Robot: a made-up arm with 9 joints.
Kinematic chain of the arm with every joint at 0, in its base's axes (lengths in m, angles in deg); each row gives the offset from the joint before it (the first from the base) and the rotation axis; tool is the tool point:
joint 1: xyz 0 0 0.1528 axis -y
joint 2: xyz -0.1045 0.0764 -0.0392 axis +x
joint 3: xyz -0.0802 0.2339 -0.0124 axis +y
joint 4: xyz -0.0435 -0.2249 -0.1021 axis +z
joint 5: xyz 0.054 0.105 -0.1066 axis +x
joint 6: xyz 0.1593 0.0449 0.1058 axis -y
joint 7: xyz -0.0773 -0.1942 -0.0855 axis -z
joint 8: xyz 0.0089 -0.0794 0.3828 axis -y
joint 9: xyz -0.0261 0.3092 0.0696 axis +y
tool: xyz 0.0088 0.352 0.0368
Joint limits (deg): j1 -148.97..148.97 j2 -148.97..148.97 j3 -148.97..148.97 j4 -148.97..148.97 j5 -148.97..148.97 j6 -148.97..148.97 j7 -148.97..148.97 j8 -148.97..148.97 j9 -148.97..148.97
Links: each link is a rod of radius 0.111 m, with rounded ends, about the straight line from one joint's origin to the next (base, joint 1, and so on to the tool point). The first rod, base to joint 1, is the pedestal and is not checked.
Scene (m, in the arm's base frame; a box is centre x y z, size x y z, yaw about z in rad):
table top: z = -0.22
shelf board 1: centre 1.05 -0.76 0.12 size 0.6 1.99 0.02 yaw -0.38
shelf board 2: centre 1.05 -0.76 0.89 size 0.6 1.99 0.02 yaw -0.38
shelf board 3: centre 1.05 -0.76 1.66 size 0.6 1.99 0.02 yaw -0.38
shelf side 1: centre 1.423 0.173 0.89 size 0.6 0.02 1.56 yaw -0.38
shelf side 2: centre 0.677 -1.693 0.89 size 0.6 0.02 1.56 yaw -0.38
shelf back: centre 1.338 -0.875 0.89 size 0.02 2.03 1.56 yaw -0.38
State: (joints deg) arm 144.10 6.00 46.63 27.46 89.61 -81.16 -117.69 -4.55 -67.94
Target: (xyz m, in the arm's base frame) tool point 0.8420 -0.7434 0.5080
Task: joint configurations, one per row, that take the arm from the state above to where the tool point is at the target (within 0.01 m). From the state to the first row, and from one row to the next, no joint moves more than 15 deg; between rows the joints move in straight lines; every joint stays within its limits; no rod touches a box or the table.
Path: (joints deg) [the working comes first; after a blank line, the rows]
Joints at the target: 148.97 -35.85 48.44 2.52 111.31 -85.57 -129.93 -7.93 -64.57
Straight joint move there: touches shelf board 2.

1: 134.49 -3.64 49.12 27.40 83.26 -75.54 -103.84 -8.11 -66.51
2: 124.89 -13.27 51.61 27.34 76.92 -69.91 -89.99 -11.66 -65.09
3: 132.92 -20.80 50.56 19.07 88.38 -75.13 -103.31 -10.42 -64.92
4: 140.94 -28.32 49.50 10.79 99.84 -80.35 -116.62 -9.17 -64.75
5: 148.97 -35.85 48.44 2.52 111.31 -85.57 -129.93 -7.93 -64.57

